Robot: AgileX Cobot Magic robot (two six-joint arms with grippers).
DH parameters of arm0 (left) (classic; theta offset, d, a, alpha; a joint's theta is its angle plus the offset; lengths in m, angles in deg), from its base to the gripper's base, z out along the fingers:
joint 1: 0 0.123 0 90
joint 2: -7.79 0 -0.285 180
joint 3: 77.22 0 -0.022 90
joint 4: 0 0.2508 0 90
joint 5: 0 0 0.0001 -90
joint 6: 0 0.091 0 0
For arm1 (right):
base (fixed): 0 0 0 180
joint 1: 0 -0.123 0 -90
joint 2: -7.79 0 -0.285 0
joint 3: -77.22 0 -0.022 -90
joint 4: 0 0.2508 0 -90
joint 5: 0 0 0.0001 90
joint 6: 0 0.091 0 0
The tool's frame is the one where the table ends.
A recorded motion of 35 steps. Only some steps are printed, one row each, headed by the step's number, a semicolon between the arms.
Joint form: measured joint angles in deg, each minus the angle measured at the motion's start. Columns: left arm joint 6, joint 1, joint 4, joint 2, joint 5, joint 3; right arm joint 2, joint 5, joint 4, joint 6, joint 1, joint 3.
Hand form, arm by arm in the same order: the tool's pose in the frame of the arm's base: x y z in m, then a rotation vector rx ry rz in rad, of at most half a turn. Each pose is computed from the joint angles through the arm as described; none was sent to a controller.
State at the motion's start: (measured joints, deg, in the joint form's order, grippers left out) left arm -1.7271 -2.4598 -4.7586 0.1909 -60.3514 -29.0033; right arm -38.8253 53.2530 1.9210 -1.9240 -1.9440 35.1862
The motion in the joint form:
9: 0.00 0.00 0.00 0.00 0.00 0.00; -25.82 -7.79 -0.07 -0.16 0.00 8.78
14: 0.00 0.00 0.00 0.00 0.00 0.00; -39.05 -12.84 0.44 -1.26 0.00 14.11
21: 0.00 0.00 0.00 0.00 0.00 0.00; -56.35 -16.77 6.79 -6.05 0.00 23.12
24: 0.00 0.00 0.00 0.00 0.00 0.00; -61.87 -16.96 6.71 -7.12 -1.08 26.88
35: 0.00 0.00 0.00 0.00 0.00 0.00; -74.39 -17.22 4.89 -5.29 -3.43 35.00
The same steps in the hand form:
9: -0.0062 -0.0063 0.2798 0.0169 2.0277 -0.1453; 0.2050 0.0091 0.2683 -0.0706 2.6369 0.0372
14: -0.0062 -0.0063 0.2798 0.0169 2.0277 -0.1453; 0.2567 0.0111 0.2452 -0.0864 2.6859 0.0389
21: -0.0062 -0.0063 0.2798 0.0169 2.0277 -0.1453; 0.3219 0.0191 0.2029 -0.0937 2.7550 0.1290
24: -0.0062 -0.0063 0.2798 0.0169 2.0277 -0.1453; 0.3419 0.0262 0.1877 -0.1459 2.7803 0.1281
35: -0.0062 -0.0063 0.2798 0.0169 2.0277 -0.1453; 0.3807 0.0422 0.1428 -0.1905 2.8542 0.1128

